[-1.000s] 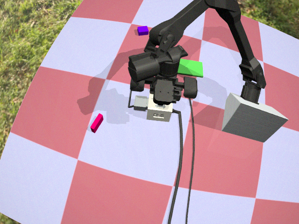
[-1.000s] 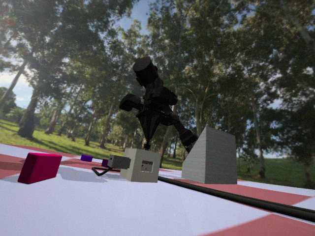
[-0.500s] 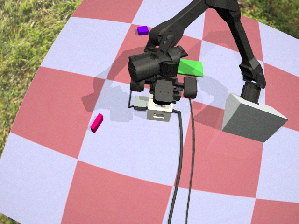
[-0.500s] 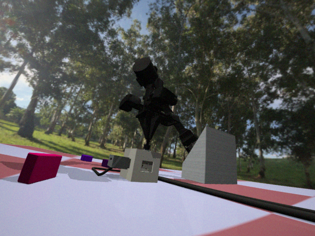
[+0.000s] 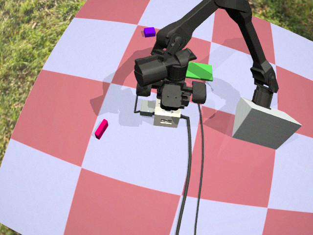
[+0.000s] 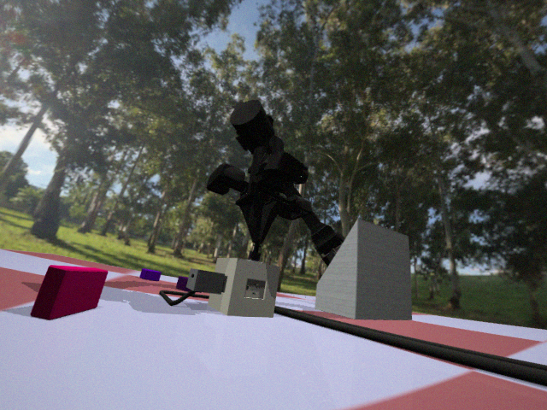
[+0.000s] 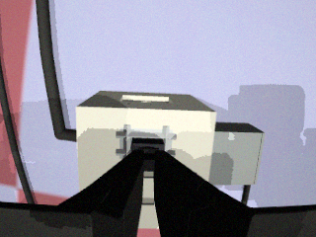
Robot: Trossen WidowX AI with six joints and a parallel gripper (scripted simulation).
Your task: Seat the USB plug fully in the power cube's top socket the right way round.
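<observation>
The black USB plug is 20 mm below my gripper tip. From my gripper tip the other things lie so: green pad (70 mm behind, 230 mm to the right, 100 mm below); then socket (40 mm below); then magenta block (190 mm ahead, 80 mm to the left, 90 mm below).
</observation>
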